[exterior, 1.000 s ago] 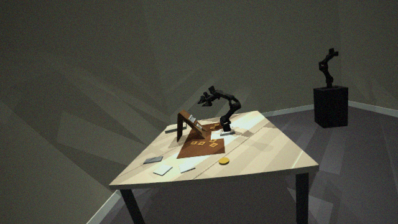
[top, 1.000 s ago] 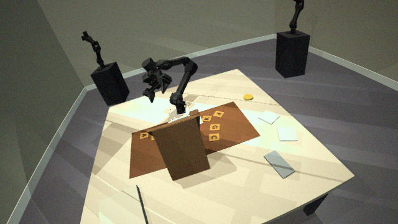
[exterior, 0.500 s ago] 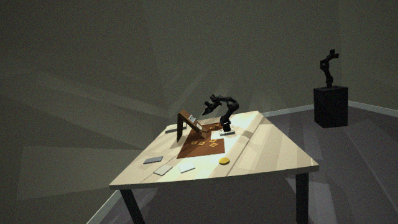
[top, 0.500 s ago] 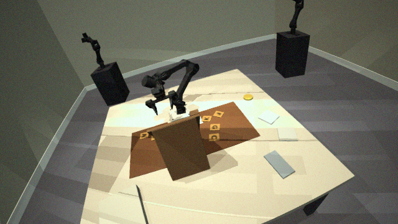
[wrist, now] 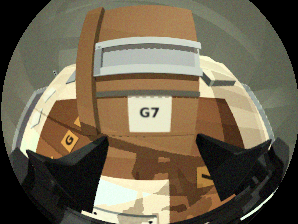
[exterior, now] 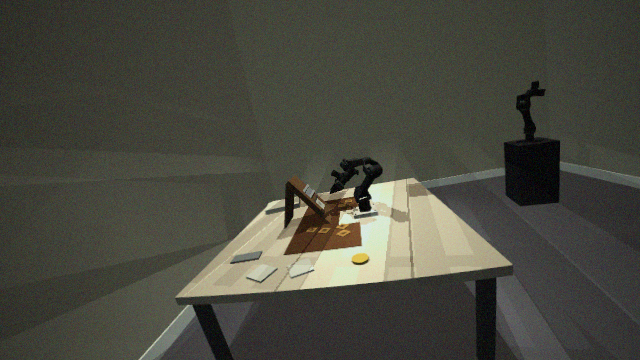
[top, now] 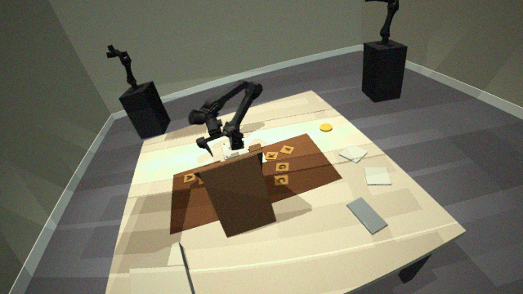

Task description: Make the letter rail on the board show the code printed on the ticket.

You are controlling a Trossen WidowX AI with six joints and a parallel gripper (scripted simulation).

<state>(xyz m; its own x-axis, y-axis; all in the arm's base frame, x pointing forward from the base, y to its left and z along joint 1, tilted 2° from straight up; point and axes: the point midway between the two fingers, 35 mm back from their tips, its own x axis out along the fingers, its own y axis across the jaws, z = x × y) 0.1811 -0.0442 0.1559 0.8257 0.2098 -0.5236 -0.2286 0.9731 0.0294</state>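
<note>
The orange tile marked g is 25 cm to the left of my gripper tip and 15 cm below it. The rest, counted from my gripper tip: brown mat (1 cm behind, 7 cm to the left, 15 cm below); then orange tile marked 7 (2 cm behind, 14 cm to the right, 15 cm below); then white ticket (8 cm ahead, 2 cm to the left, 6 cm below).
</note>
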